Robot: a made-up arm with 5 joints.
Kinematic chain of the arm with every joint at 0, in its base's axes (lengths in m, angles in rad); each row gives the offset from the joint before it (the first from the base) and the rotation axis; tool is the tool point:
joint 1: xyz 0 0 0.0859 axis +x
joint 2: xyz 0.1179 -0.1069 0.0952 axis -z
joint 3: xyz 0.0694 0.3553 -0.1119 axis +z
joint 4: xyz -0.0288 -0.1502 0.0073 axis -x
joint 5: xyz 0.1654 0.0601 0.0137 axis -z
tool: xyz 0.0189 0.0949 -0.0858
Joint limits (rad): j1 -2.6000..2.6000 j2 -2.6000..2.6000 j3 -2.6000..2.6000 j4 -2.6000..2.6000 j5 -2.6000..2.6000
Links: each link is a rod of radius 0.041 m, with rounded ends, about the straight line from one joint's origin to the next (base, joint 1, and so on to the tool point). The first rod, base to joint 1, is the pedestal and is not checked.
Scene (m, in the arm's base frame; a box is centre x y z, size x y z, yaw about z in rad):
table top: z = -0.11
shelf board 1: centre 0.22 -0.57 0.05 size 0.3 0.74 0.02 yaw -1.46
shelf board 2: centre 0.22 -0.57 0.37 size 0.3 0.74 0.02 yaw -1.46
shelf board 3: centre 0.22 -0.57 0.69 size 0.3 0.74 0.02 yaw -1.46
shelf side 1: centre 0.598 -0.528 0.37 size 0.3 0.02 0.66 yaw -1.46
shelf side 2: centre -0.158 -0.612 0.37 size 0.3 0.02 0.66 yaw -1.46
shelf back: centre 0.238 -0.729 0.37 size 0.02 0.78 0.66 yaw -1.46
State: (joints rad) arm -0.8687 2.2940 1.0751 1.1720 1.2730
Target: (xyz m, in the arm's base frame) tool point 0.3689 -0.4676 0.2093
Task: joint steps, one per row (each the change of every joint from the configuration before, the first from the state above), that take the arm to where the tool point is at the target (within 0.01 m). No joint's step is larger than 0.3 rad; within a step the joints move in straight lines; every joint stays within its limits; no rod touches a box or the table.
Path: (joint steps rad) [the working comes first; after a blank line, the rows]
Joints at the target: -0.4859 1.6176 0.3699 1.1416 1.2008
Straight joint move there: touches shelf board 2.

1: -0.1104 -0.1214 -0.2572 0.0252 0.0433
2: -0.1104 -0.1215 -0.2571 0.0251 0.0433
3: -0.1104 -0.1214 -0.2572 0.0252 0.0433
4: 0.1040 -0.2297 -0.1324 -0.0051 0.0000
5: 0.1039 -0.2296 -0.1324 -0.0051 0.0000
6: 0.1039 -0.2297 -0.1324 -0.0051 -0.0001
7: 0.1039 -0.2296 -0.1325 -0.0052 0.0000
8: 0.0994 0.2021 0.1987 -0.0284 -0.0674
9: 0.0995 0.2022 0.1986 -0.0285 -0.0673
10: 0.0994 0.2022 0.1987 -0.0285 -0.0673

